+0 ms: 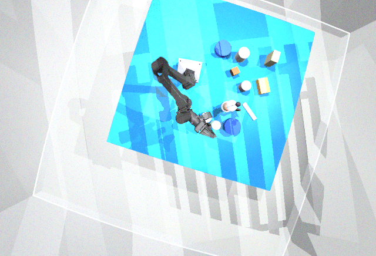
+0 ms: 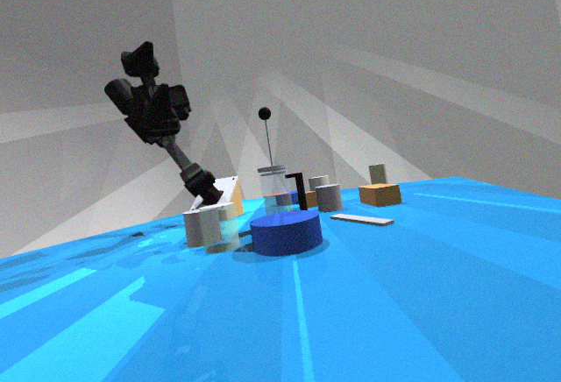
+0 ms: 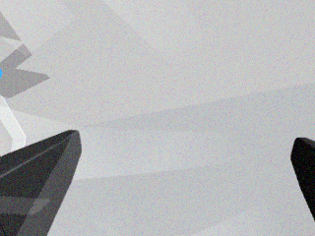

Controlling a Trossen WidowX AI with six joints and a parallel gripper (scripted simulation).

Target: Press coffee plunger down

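Now: gripper tip 90 mm short of the coffee press, 220 mm to the right of it and 210 mm above it. From my gripper tip the other things lie so: tan box (270 mm ahead, 450 mm to the left, 320 mm below); small orange block (40 mm ahead, 480 mm to the left, 320 mm below); flat white bar (250 mm ahead, 240 mm to the left, 340 mm below).
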